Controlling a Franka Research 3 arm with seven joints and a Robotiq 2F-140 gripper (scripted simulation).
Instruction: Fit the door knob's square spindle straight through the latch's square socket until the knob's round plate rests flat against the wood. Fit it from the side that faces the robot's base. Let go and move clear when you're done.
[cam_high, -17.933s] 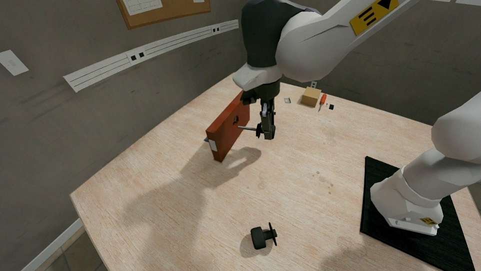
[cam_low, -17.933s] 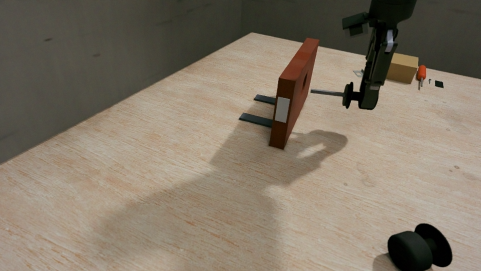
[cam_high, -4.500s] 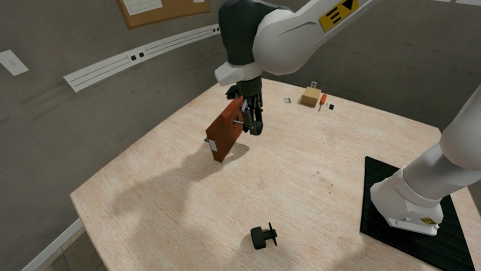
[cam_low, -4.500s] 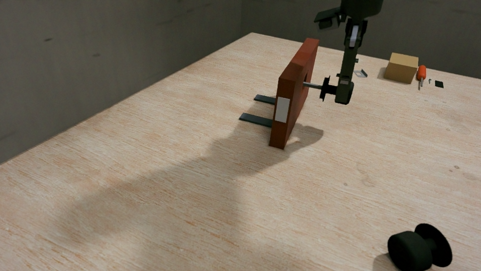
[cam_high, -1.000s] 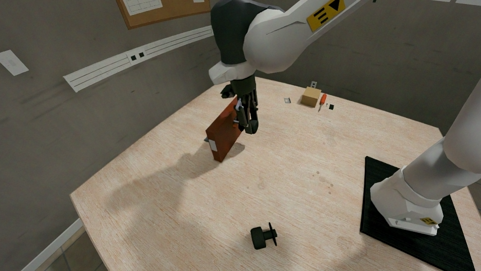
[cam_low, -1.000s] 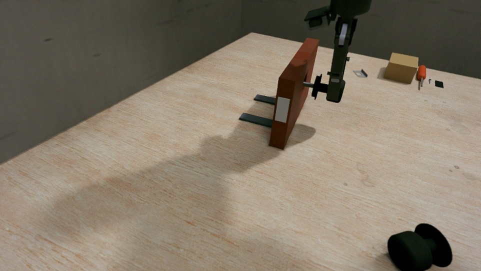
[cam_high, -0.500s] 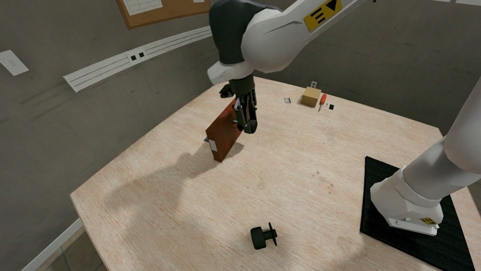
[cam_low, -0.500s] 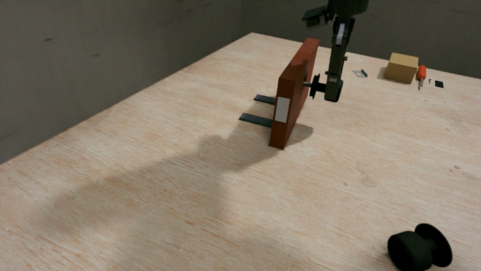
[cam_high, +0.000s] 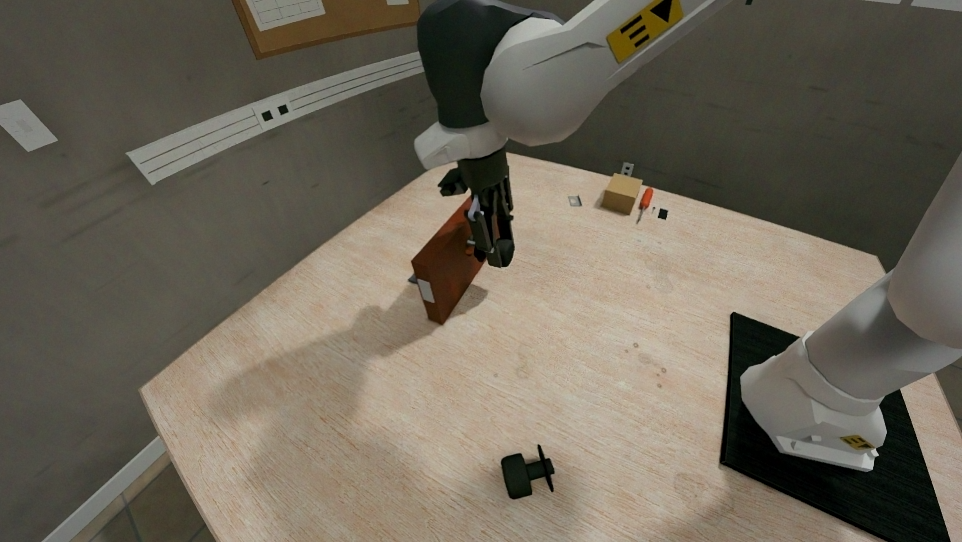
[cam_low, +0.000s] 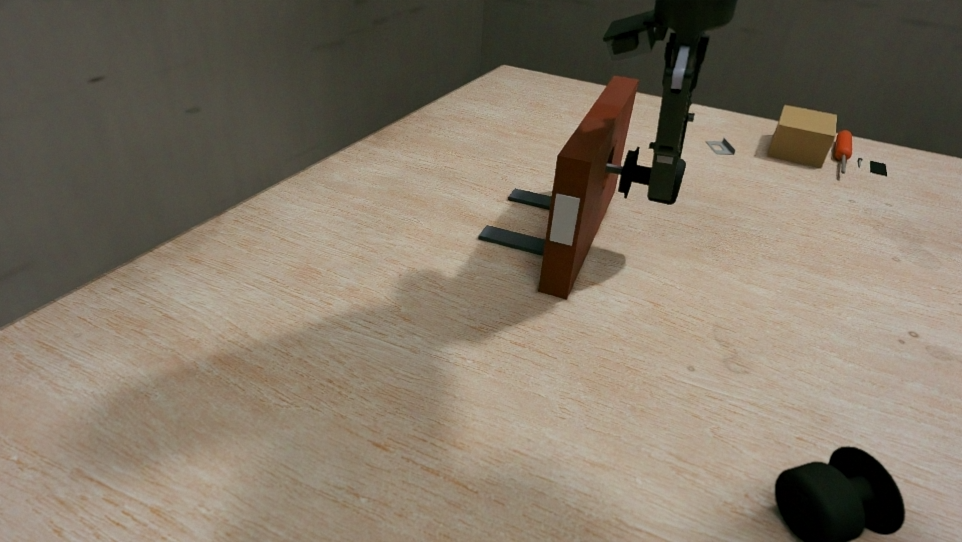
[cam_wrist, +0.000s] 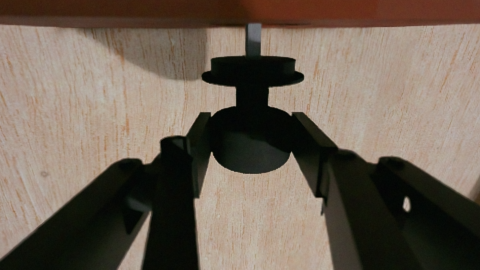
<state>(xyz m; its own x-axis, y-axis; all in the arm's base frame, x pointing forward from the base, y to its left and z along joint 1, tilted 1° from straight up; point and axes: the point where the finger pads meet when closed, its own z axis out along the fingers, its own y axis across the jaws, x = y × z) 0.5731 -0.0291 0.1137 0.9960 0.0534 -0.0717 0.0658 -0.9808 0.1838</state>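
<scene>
Right now my hand is 80 mm short of the red-brown wooden door slab and 30 mm above it. From my hand the other things lie so: black door knob (40 mm ahead, 30 mm below); grey latch plate (70 mm ahead, 150 mm to the left, 30 mm below); tan box (180 mm behind, 490 mm to the right, 100 mm below).
</scene>
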